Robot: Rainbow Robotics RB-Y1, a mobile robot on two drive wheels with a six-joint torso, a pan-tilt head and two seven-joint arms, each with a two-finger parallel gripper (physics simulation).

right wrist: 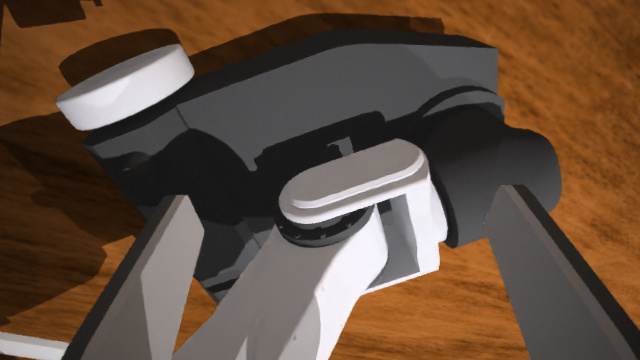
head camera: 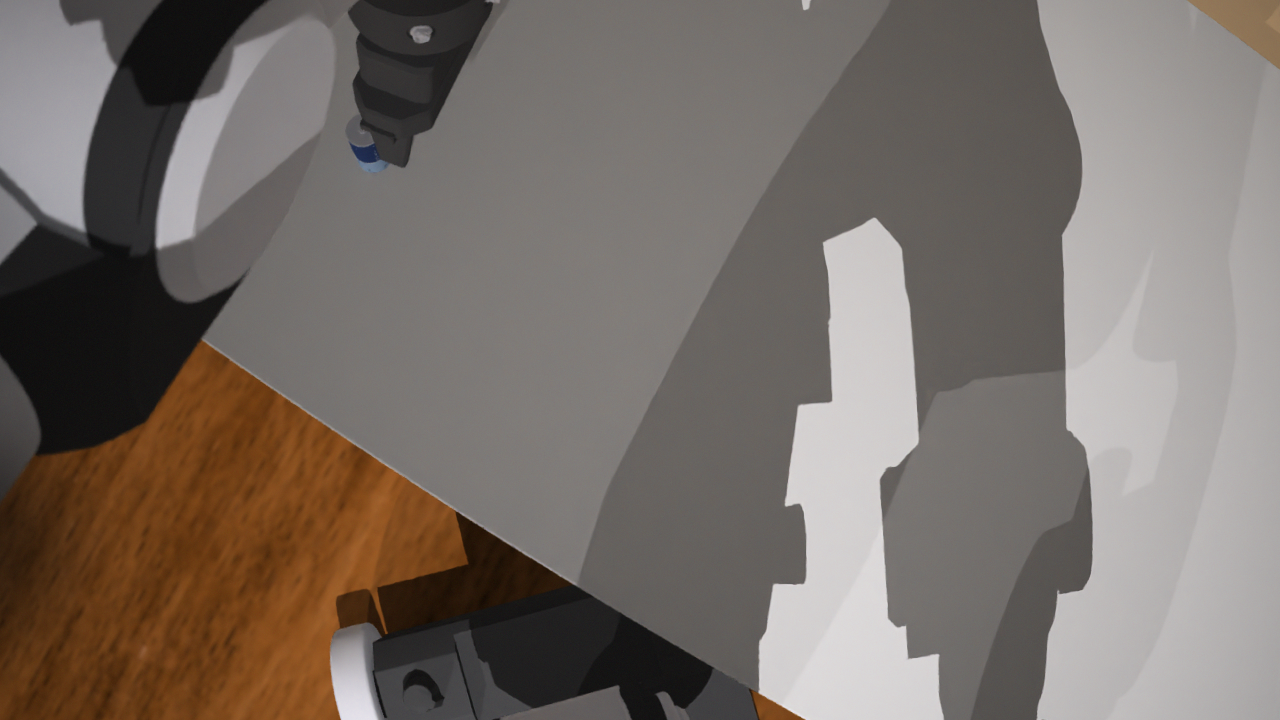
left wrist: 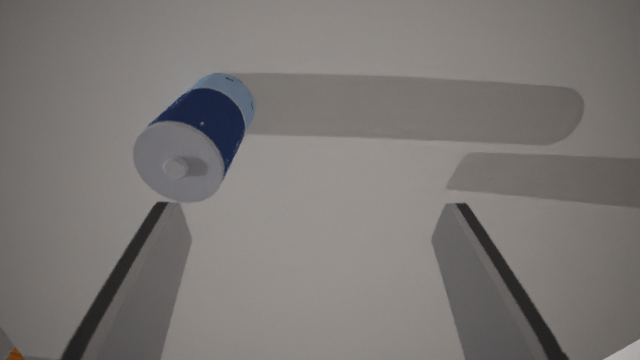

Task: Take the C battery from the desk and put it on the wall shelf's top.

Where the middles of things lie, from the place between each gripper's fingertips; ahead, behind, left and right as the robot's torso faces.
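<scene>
C battery (head camera: 361, 141): 200 mm above my right hand, 600 mm ahead of it, 470 mm to the left of it.
My left hand: 30 mm past the C battery, 40 mm to the right of it, 10 mm above it.
</scene>
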